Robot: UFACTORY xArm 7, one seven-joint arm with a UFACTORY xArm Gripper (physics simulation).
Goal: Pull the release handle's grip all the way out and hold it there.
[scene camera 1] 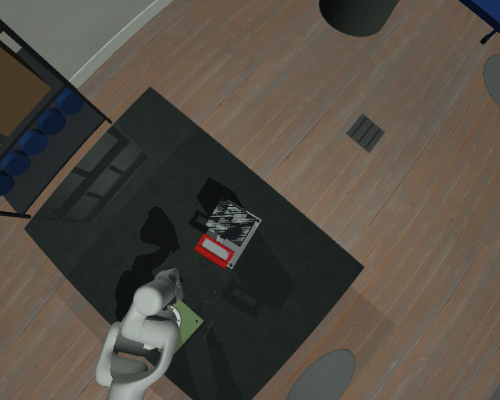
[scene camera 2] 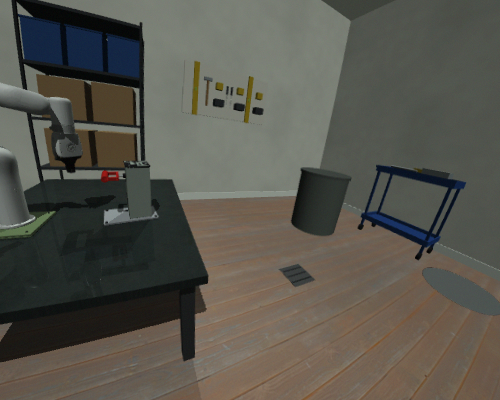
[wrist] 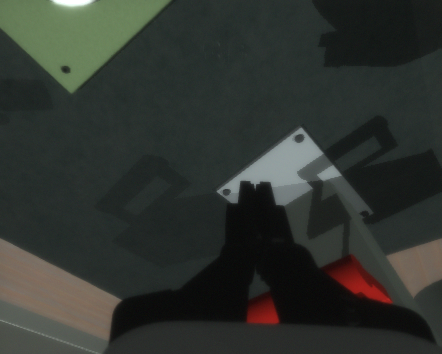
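The release handle's red grip [scene camera 1: 210, 258] [scene camera 2: 106, 176] [wrist: 357, 280] is a rectangular frame standing out from the upper part of a grey post [scene camera 2: 138, 192] [wrist: 327, 250], with a short gap and a rod between them in scene camera 2. The post stands on a light grey base plate [scene camera 1: 245, 244] [scene camera 2: 116, 216] [wrist: 280, 165]. My gripper [scene camera 2: 71, 171] [wrist: 251, 200] is shut, with nothing between its fingertips. It points down above the table, apart from the grip, on the robot's side of it. In the wrist view my fingers hide part of the grip.
The post and handle are on a dark table [scene camera 1: 300, 250] [scene camera 2: 165, 260]. The arm's base stands on a green plate [scene camera 1: 189, 325] [scene camera 2: 31, 231] [wrist: 100, 35]. A shelf rack [scene camera 2: 142, 100], a dark bin [scene camera 1: 357, 17] [scene camera 2: 320, 202] and a blue cart [scene camera 2: 400, 231] stand beyond the table.
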